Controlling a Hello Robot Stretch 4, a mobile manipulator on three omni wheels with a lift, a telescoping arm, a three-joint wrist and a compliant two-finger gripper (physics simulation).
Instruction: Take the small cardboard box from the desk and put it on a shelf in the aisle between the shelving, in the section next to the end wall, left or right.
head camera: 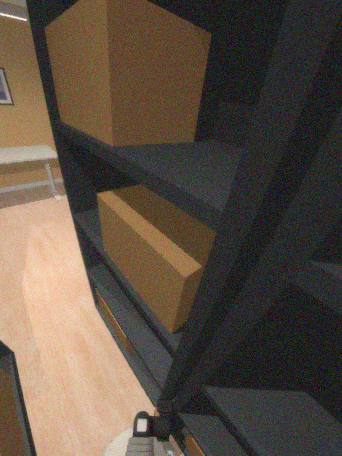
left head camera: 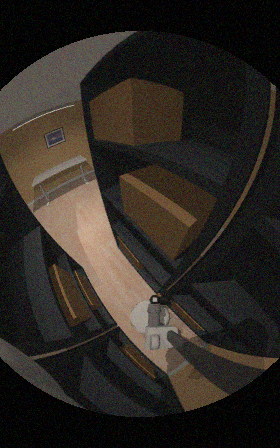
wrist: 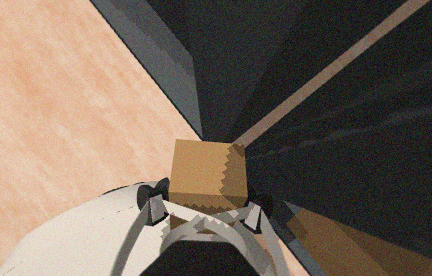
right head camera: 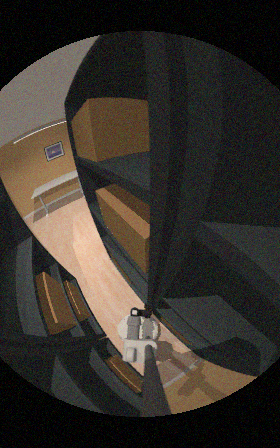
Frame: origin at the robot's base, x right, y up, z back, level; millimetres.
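Where they show: gripper, fingertip midpoint: (wrist: 205, 196).
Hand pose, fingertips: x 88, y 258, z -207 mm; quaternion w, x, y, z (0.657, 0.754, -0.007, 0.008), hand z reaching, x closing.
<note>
Each offset is from my fingertips to the top centre of the thing. "spot": to the spot under its first point. Level surfaces: height alone.
The small cardboard box @(dx -1, dy +63, dz -5 mm) (wrist: 209, 167) is held between the two fingers of my gripper (wrist: 205, 196), which is shut on it in the wrist view. The box is beside the dark shelving's edge, with the floor and my white round base below. In the head view my wrist (head camera: 150, 442) shows at the bottom, beside a dark upright; the held box is mostly hidden there. The dark shelving has an upper shelf board @(dy +1163 mm) (head camera: 200, 162) (left head camera: 195, 157) and lower boards @(spot: dx +254, dy +705, dz +29 mm) (head camera: 280, 400) (right head camera: 200, 310) right of the upright.
A large carton @(dx -247, dy +1433, dz -614 mm) (head camera: 135, 75) (left head camera: 135, 112) stands on the upper shelf, another carton @(dx -56, dy +975, dz -391 mm) (head camera: 145, 250) (left head camera: 160, 205) below it. More shelving with cartons @(dx -818, dy +518, dz +164 mm) (left head camera: 70, 295) (right head camera: 54, 302) stands across the aisle. A tan wall (right head camera: 180, 400) is near at bottom right. A white table @(dy +435 mm) (head camera: 25, 154) stands far off.
</note>
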